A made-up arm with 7 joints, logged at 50 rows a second.
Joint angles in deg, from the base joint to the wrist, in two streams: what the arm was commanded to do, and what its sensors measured. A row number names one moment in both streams.
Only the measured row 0 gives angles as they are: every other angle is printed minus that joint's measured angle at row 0.
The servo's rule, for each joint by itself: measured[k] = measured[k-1] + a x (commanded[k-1-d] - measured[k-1]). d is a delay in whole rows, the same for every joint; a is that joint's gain. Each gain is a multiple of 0.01, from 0.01 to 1. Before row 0 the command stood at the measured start. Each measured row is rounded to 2 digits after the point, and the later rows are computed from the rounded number. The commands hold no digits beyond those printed.
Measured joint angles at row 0:
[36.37, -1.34, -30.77, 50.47, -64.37, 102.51, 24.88]
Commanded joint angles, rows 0 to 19:
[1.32, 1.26, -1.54, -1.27, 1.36, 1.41, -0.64]
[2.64, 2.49, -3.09, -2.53, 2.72, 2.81, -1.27]
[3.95, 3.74, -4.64, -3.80, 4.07, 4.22, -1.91]
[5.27, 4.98, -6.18, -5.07, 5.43, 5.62, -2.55]
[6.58, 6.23, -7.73, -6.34, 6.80, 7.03, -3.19]
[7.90, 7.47, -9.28, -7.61, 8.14, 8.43, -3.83]
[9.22, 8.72, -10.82, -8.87, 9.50, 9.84, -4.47]
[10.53, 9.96, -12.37, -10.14, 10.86, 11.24, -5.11]
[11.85, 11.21, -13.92, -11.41, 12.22, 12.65, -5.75]
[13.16, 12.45, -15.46, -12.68, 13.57, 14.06, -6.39]
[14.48, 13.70, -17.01, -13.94, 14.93, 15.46, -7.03]
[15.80, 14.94, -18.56, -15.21, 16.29, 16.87, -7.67]
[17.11, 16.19, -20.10, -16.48, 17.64, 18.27, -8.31]
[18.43, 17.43, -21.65, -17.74, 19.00, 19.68, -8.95]
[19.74, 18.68, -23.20, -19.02, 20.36, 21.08, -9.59]
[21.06, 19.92, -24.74, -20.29, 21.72, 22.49, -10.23]
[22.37, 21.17, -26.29, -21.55, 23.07, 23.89, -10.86]
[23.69, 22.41, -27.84, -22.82, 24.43, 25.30, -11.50]
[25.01, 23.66, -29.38, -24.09, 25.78, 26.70, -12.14]
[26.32, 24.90, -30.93, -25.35, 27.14, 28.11, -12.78]
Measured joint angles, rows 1 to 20:
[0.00, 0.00, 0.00, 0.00, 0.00, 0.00, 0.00]
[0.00, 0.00, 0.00, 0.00, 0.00, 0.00, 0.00]
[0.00, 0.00, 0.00, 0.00, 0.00, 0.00, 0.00]
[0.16, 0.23, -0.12, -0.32, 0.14, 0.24, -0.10]
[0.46, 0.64, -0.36, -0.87, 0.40, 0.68, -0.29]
[0.88, 1.20, -0.70, -1.60, 0.77, 1.28, -0.55]
[1.41, 1.88, -1.14, -2.47, 1.24, 2.02, -0.87]
[2.03, 2.66, -1.67, -3.44, 1.80, 2.87, -1.24]
[2.73, 3.53, -2.28, -4.48, 2.43, 3.82, -1.65]
[3.51, 4.46, -2.96, -5.58, 3.14, 4.84, -2.10]
[4.35, 5.45, -3.71, -6.72, 3.91, 5.93, -2.58]
[5.25, 6.49, -4.53, -7.89, 4.74, 7.07, -3.09]
[6.20, 7.56, -5.40, -9.09, 5.62, 8.26, -3.62]
[7.19, 8.67, -6.33, -10.30, 6.55, 9.48, -4.17]
[8.22, 9.80, -7.31, -11.53, 7.52, 10.74, -4.73]
[9.29, 10.95, -8.33, -12.77, 8.53, 12.02, -5.30]
[10.39, 12.12, -9.40, -14.01, 9.58, 13.32, -5.88]
[11.51, 13.30, -10.50, -15.26, 10.66, 14.64, -6.47]
[12.66, 14.49, -11.64, -16.52, 11.77, 15.97, -7.07]
[13.83, 15.69, -12.81, -17.78, 12.90, 17.32, -7.68]
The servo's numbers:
d 3
a 0.12 0.18 0.08 0.25 0.10 0.17 0.16

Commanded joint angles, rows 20 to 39:
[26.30, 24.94, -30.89, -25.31, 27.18, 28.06, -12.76]
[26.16, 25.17, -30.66, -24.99, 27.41, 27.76, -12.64]
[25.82, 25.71, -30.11, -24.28, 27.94, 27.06, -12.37]
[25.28, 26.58, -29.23, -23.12, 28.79, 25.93, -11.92]
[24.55, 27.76, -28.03, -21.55, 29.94, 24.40, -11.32]
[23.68, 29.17, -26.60, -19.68, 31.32, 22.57, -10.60]
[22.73, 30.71, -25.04, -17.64, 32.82, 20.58, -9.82]
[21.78, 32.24, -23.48, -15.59, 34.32, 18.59, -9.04]
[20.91, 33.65, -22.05, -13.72, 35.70, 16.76, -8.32]
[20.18, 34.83, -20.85, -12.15, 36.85, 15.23, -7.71]
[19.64, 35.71, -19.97, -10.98, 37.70, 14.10, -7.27]
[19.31, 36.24, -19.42, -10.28, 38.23, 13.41, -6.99]
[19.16, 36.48, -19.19, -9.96, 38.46, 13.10, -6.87]
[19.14, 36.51, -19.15, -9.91, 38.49, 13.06, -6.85]
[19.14, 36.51, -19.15, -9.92, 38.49, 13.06, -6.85]
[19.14, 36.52, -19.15, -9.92, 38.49, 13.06, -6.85]
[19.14, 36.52, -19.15, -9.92, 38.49, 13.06, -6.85]
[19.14, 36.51, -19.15, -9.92, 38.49, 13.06, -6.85]
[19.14, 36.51, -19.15, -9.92, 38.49, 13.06, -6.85]
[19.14, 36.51, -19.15, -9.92, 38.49, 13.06, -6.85]
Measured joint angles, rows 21 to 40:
[15.01, 16.90, -14.01, -19.04, 14.05, 18.68, -8.29]
[16.21, 18.12, -15.24, -20.30, 15.22, 20.04, -8.91]
[17.42, 19.34, -16.50, -21.56, 16.41, 21.41, -9.53]
[18.49, 20.35, -17.65, -22.50, 17.49, 22.54, -10.05]
[19.41, 21.22, -18.69, -23.12, 18.48, 23.43, -10.46]
[20.18, 22.03, -19.60, -23.41, 19.43, 24.05, -10.77]
[20.79, 22.85, -20.37, -23.34, 20.37, 24.37, -10.95]
[21.24, 23.73, -20.98, -22.89, 21.33, 24.38, -11.01]
[21.53, 24.71, -21.43, -22.09, 22.33, 24.07, -10.94]
[21.67, 25.79, -21.72, -20.98, 23.38, 23.48, -10.76]
[21.68, 26.95, -21.86, -19.63, 24.47, 22.65, -10.48]
[21.59, 28.16, -21.88, -18.15, 25.59, 21.65, -10.13]
[21.42, 29.36, -21.80, -16.65, 26.72, 20.56, -9.74]
[21.21, 30.50, -21.65, -15.23, 27.82, 19.46, -9.34]
[20.98, 31.53, -21.47, -13.99, 28.86, 18.43, -8.96]
[20.76, 32.42, -21.29, -12.98, 29.82, 17.52, -8.63]
[20.57, 33.16, -21.12, -12.21, 30.69, 16.76, -8.35]
[20.40, 33.76, -20.96, -11.64, 31.47, 16.13, -8.11]
[20.25, 34.26, -20.82, -11.21, 32.17, 15.61, -7.91]
[20.12, 34.67, -20.69, -10.89, 32.80, 15.18, -7.74]

